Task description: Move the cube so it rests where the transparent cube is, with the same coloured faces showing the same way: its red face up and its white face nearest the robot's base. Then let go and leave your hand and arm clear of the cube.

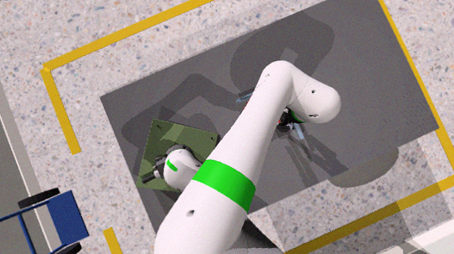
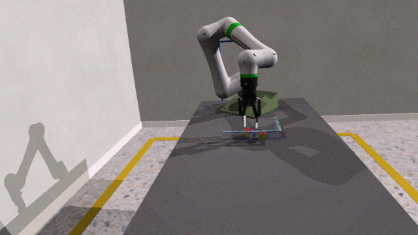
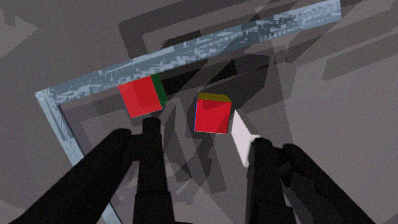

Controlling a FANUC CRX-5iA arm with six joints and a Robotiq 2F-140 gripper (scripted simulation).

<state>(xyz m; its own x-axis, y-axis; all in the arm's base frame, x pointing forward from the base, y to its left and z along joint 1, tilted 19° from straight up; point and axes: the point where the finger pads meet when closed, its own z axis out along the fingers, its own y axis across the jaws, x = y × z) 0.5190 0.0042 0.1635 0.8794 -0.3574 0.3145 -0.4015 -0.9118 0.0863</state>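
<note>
The transparent cube lies 7 cm below my hand, 6 cm to the left of it and 4 cm ahead of it. Round my hand: rail 7 cm ahead, 4 cm below, 1 cm to the left.
</note>
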